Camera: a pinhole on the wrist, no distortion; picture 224 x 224 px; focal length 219.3 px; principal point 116.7 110.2 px. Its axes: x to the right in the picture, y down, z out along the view. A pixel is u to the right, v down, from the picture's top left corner.
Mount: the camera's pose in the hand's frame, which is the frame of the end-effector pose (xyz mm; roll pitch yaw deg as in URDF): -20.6 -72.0 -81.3 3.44 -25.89 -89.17
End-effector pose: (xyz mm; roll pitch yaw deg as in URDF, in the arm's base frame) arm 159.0 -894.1 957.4 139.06 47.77 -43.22
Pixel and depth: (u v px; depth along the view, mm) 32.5 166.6 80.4
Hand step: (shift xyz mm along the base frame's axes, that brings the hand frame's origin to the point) 17.0 12.1 11.4
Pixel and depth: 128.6 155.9 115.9
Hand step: -20.7 22.5 -22.1
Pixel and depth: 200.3 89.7 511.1
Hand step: -438.4 26.1 -171.7
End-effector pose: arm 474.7 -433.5 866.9 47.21 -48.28 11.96
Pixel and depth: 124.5 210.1 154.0
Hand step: 8.6 -50.5 54.4
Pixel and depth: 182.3 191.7 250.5
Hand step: -7.5 -156.2 111.3
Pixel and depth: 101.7 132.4 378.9
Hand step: -170.6 -141.7 164.5
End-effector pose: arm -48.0 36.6 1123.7 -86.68 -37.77 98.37
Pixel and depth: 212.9 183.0 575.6
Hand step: -556.0 -19.1 140.6
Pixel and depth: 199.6 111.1 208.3
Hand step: -126.4 -81.9 27.7
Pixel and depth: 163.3 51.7 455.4
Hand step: -342.3 -178.7 -114.8
